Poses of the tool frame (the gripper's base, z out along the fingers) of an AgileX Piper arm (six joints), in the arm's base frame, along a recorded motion.
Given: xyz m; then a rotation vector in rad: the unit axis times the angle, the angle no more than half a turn.
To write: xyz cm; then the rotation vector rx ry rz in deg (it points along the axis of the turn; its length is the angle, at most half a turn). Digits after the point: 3 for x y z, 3 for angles.
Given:
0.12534 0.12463 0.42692 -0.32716 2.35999 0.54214
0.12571 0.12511 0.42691 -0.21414 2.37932 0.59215
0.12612 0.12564 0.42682 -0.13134 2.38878 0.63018
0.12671 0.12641 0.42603 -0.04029 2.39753 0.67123
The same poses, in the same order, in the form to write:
12.534 12.463 42.692 -18.745 135.217 31.062
12.571 12.511 42.691 -12.269 136.325 33.928
12.612 12.564 42.682 -7.525 136.867 36.107
12.671 12.641 42.603 -2.308 137.368 38.459

